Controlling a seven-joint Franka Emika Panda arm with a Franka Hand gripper.
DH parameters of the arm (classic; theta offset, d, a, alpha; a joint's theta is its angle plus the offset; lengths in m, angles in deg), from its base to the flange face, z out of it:
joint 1: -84.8 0.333 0 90
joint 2: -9.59 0 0 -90
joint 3: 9.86 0.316 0.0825 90
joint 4: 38.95 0 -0.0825 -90
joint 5: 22.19 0.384 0 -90
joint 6: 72.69 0 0.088 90
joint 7: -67.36 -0.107 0 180
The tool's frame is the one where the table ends.
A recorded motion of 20 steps. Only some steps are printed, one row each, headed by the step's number.
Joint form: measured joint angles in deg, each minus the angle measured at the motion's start. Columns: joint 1, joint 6, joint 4, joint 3, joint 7, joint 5, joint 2.
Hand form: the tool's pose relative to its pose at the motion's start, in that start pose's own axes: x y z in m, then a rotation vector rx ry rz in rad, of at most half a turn. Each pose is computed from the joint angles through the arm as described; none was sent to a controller.
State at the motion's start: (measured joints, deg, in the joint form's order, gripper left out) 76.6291 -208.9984 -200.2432 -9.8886 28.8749 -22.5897 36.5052
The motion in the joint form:
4: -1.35 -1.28 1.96 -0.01 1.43 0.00 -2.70
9: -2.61 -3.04 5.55 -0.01 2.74 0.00 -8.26
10: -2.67 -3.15 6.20 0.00 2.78 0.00 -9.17
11: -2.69 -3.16 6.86 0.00 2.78 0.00 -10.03
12: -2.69 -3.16 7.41 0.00 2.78 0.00 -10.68
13: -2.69 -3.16 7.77 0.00 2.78 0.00 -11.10
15: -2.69 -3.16 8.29 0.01 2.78 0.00 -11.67
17: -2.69 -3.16 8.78 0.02 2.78 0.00 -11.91
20: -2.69 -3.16 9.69 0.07 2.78 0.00 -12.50
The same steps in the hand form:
4: 0.0158 -0.0013 0.0010 0.0051 0.0078 -0.0013
9: 0.0394 -0.0084 0.0096 0.0022 0.0053 -0.0023
10: 0.0427 -0.0103 0.0111 0.0006 0.0032 -0.0022
11: 0.0458 -0.0124 0.0124 -0.0013 0.0005 -0.0018
12: 0.0484 -0.0142 0.0131 -0.0023 -0.0009 -0.0018
13: 0.0500 -0.0154 0.0135 -0.0030 -0.0018 -0.0018
15: 0.0524 -0.0171 0.0140 -0.0035 -0.0024 -0.0020
17: 0.0547 -0.0189 0.0122 -0.0010 0.0011 -0.0022
20: 0.0588 -0.0222 0.0101 0.0021 0.0058 -0.0030

